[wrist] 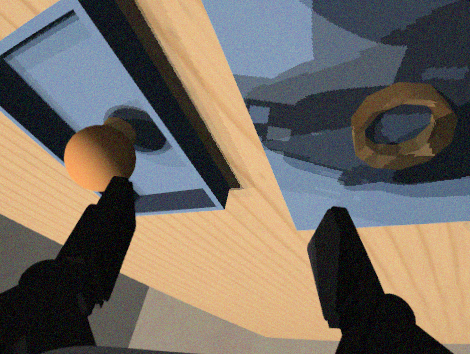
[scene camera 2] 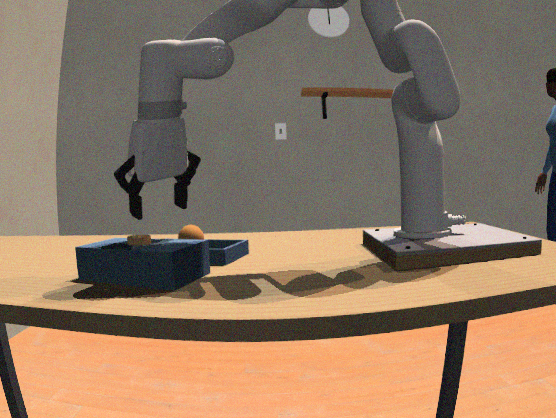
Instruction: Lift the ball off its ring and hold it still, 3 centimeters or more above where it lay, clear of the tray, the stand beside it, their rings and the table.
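Places are measured from the arm's base along level axes (x ahead, y left, z up), in metres.
Pixels of known places: gripper, between the fingertips: (wrist: 229, 215) (scene camera 2: 158, 212); arm's base, origin of its link: (scene camera 2: 423, 234).
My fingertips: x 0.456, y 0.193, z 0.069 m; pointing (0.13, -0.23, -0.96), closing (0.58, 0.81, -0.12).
Note:
For each thing: its top centre in the pictures, then the offset to it from my fingertips. "spot": a spot on its surface instead. Level surfaces: height alone.
- orange ball, centre of its top: (wrist: 84, 184) (scene camera 2: 190, 225) 0.009 m back, 0.122 m right, 0.034 m down
- shallow blue tray, centre of its top: (wrist: 107, 150) (scene camera 2: 191, 243) 0.009 m back, 0.122 m right, 0.069 m down
- empty brown ring, a spot on its surface: (wrist: 361, 146) spot: 0.006 m ahead, 0.059 m left, 0.034 m down
- wooden table, height of its surface: 0.097 m down
An orange ball (scene camera 2: 191, 232) (wrist: 99, 157) rests on its ring (wrist: 120, 128) in the shallow blue tray (scene camera 2: 229, 252) (wrist: 182, 157). The ball hides most of that ring. The blue stand (scene camera 2: 125, 264) (wrist: 260, 45) is beside the tray, nearer the front in the scene view, with an empty brown ring (scene camera 2: 139, 240) (wrist: 361, 146) on its top. My gripper (scene camera 2: 159, 206) (wrist: 229, 215) is open and empty, above the stand and higher than the ball. In the wrist view the left fingertip overlaps the ball's lower edge; the scene view shows a gap between them.
The wooden table (scene camera 2: 310, 300) (wrist: 200, 260) bears the tray, the stand and the robot's base plate (scene camera 2: 490, 250) at the right. The stand's top is higher than the tray's rim. The arm's shadow falls on the stand and table. A wall shelf (scene camera 2: 350, 92) is in the background.

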